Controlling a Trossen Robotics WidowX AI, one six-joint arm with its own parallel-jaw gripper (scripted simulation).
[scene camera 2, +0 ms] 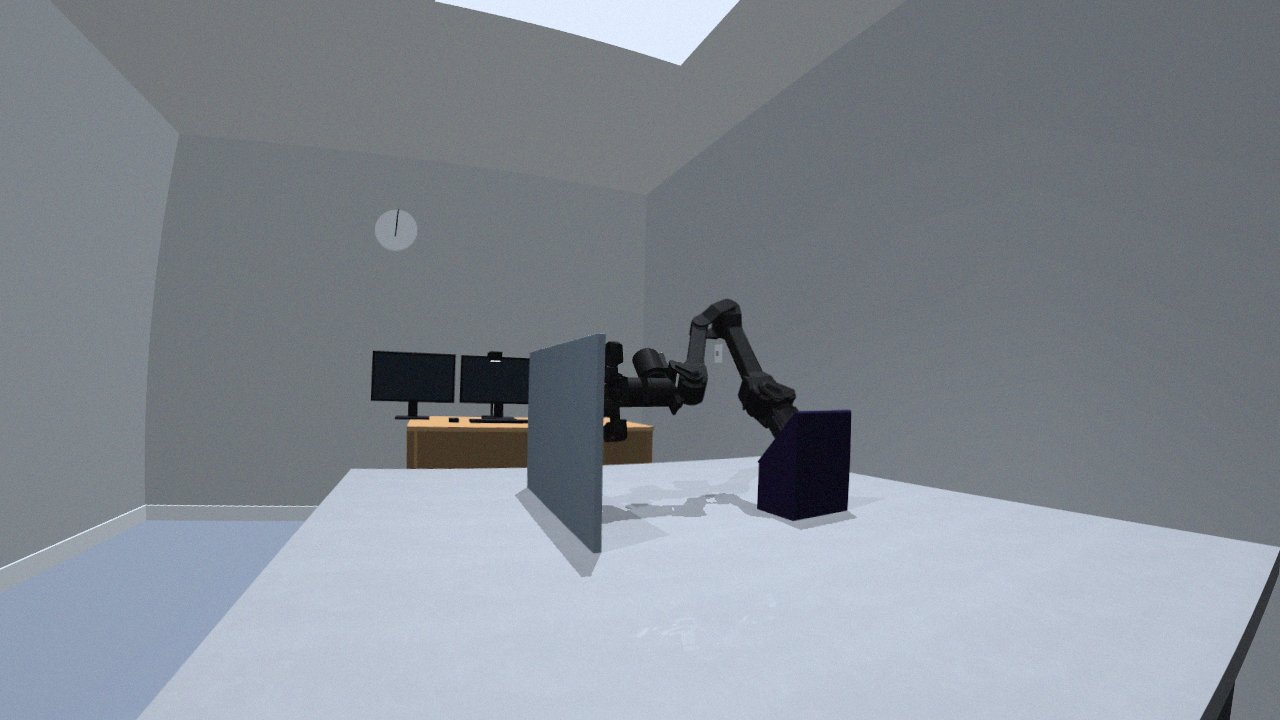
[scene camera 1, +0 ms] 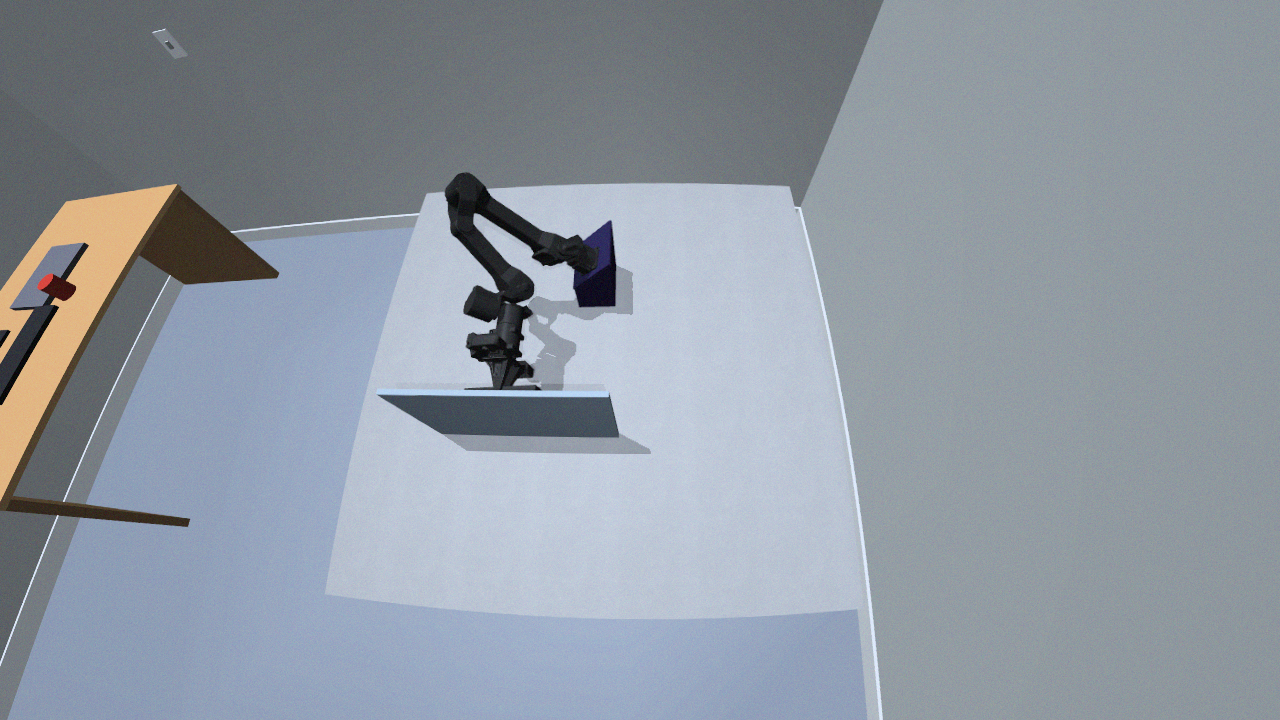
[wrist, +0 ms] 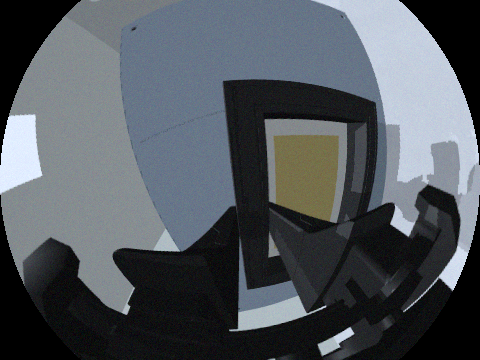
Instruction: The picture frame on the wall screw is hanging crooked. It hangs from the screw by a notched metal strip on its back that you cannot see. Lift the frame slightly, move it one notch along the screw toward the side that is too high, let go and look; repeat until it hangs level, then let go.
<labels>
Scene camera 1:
my gripper
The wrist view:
my gripper
picture frame: held by my gripper
grey wall panel
</labels>
